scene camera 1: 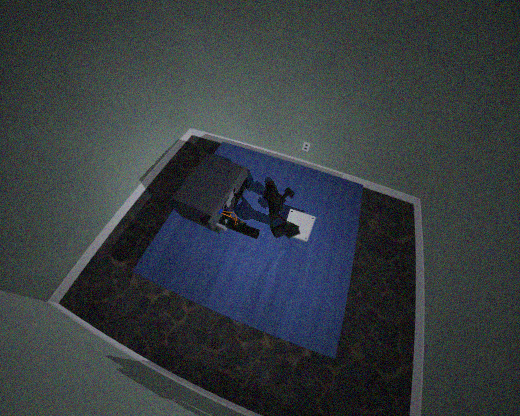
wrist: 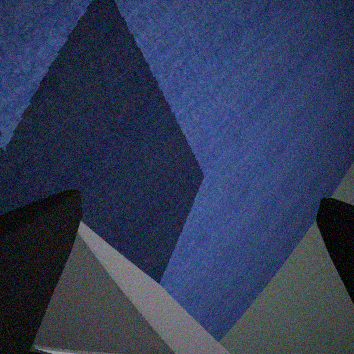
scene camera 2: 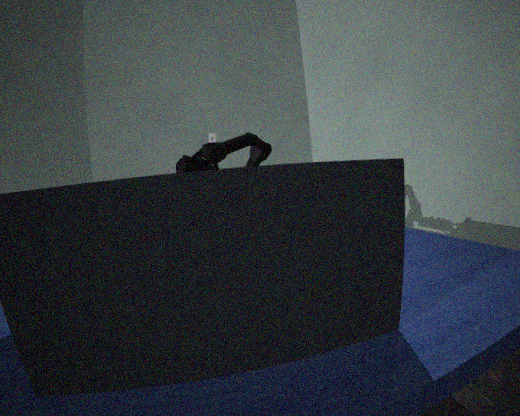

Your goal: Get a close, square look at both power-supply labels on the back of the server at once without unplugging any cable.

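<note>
The server is a large dark box. In scene camera 1 its back side faces the arm, with thin orange cables near its lower corner. The power-supply labels cannot be made out in any view. The black arm stands behind the server and shows above its top edge in scene camera 2. My gripper is open, its two dark fingers wide apart with nothing between them; its fingers are too dark to make out in the scene views. A grey surface with a pale edge fills the wrist view's lower left.
A blue mat lies under the server. A white plate lies beside the arm's base. A black bar-like object lies near the server's back corner. A wall outlet shows beyond.
</note>
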